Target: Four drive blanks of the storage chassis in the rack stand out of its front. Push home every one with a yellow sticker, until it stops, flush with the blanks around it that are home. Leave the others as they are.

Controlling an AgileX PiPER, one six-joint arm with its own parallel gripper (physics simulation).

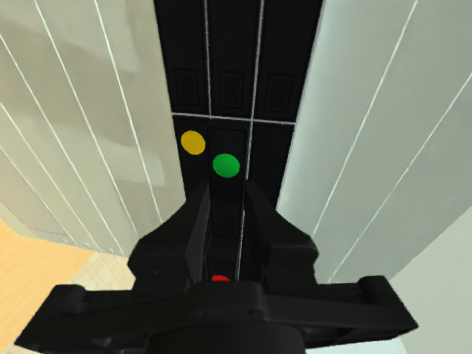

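A drive blank with a yellow sticker (pixel 193 142) is in the left column of the black chassis front, just below a pale horizontal seam; how far it stands out is hard to tell. The blank with a green sticker (pixel 226 165) is beside it in the middle column, and its front stands out. A red sticker (pixel 220 278) shows lower down, partly hidden behind the gripper. No blue sticker shows. My gripper (pixel 227 189) is partly open, with a narrow gap and nothing between the fingertips. The tips appear just below the green sticker; their distance from the front is unclear.
Black blanks without stickers (pixel 231 90) fill the row above the seam. Pale grey panels with light lines flank the chassis at left (pixel 85 125) and right (pixel 360 125). A wood-coloured floor (pixel 35 285) shows at lower left.
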